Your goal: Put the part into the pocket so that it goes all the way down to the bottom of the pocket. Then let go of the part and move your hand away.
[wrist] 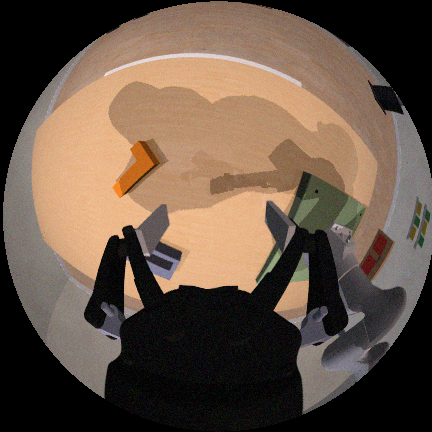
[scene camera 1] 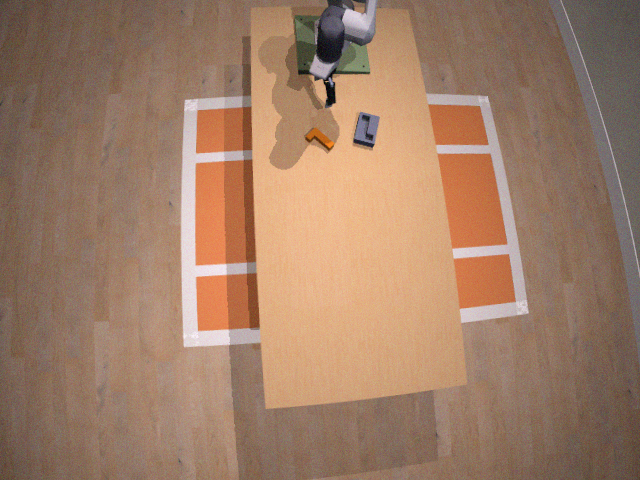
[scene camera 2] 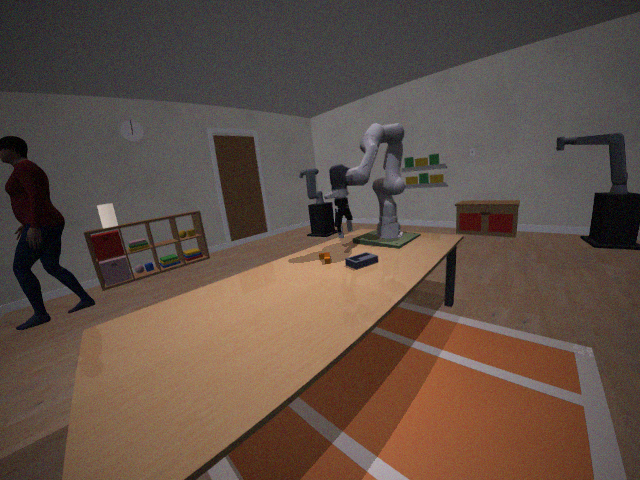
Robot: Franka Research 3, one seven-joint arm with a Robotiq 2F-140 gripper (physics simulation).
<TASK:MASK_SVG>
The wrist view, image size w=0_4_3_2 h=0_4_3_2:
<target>my gripper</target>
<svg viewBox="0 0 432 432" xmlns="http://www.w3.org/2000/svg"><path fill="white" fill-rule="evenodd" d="M326 232L316 229L314 233L308 233L307 229L299 227L272 200L266 200L264 222L282 254L271 271L265 273L250 293L238 289L237 285L206 289L182 284L163 293L144 255L151 255L169 226L166 204L160 204L135 230L132 225L122 227L124 238L119 238L116 234L110 236L98 266L93 292L83 313L85 320L110 339L118 338L121 342L120 354L107 365L104 399L126 411L158 423L203 431L252 429L302 415L302 381L296 365L298 349L310 344L323 343L348 323ZM128 256L133 280L144 307L125 319L124 272ZM306 252L309 271L306 316L298 329L273 309L286 289L302 252Z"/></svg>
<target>orange L-shaped part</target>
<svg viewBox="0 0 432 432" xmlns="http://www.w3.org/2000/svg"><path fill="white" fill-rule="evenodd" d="M145 141L138 140L130 148L136 161L112 186L119 198L159 164L159 161Z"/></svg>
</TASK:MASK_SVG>
